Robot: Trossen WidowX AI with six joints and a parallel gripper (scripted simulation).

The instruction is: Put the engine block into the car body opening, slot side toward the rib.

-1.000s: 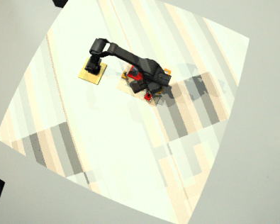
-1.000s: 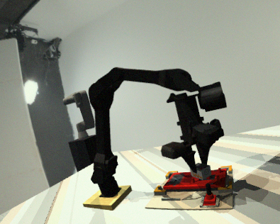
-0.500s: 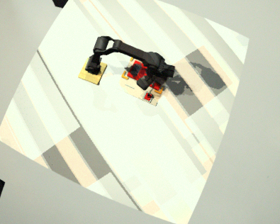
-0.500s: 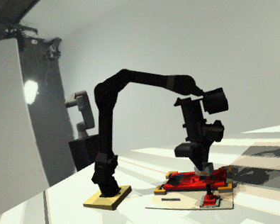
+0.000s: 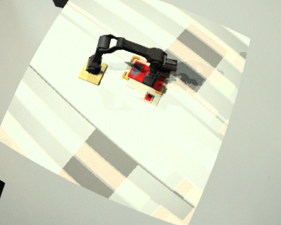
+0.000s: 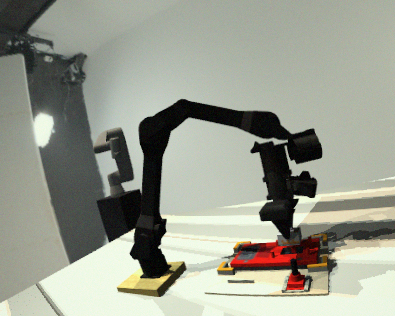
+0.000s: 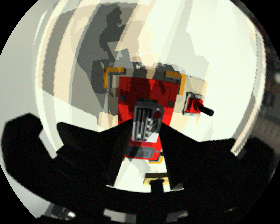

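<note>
Right now my gripper tip is 10 mm above the engine block. The rest, counted from my gripper tip: black upright post (120 mm to the right, 30 mm below, 20 mm ahead).
</note>
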